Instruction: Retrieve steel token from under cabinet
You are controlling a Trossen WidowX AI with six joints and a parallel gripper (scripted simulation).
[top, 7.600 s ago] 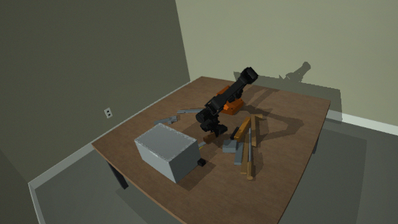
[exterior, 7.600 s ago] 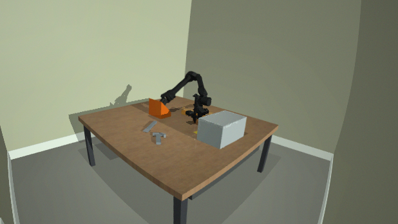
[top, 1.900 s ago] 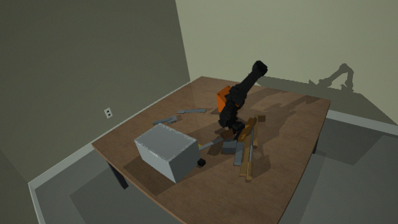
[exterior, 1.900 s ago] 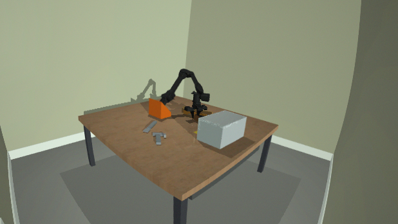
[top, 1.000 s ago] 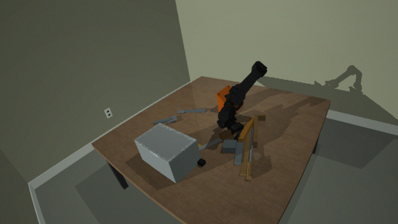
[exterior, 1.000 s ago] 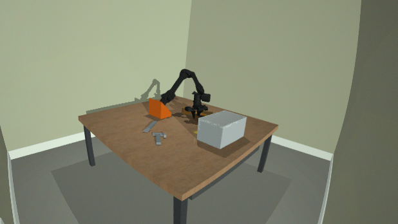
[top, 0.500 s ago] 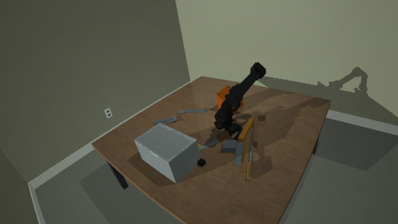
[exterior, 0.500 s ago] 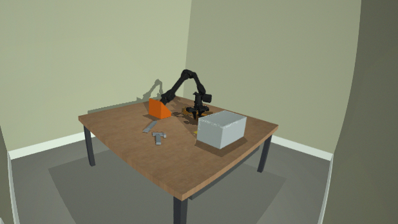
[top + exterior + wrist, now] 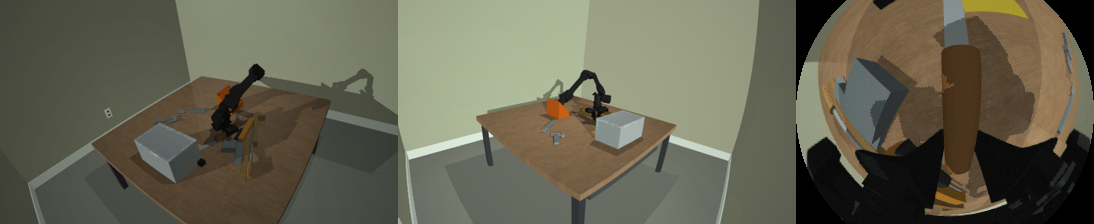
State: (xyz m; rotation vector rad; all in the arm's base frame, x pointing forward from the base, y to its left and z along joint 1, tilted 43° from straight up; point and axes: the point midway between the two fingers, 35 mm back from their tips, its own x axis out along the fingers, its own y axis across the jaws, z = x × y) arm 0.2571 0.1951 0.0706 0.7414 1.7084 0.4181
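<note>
Now: the orange bar 11 cm behind my gripper tip, 7 cm to the left of it and 1 cm above it. Round my gripper tip: grey block (7 cm ahead, 9 cm to the left, 1 cm above); wooden stick (5 cm ahead, 19 cm to the left); grey t-piece (11 cm ahead, 47 cm to the right).
</note>
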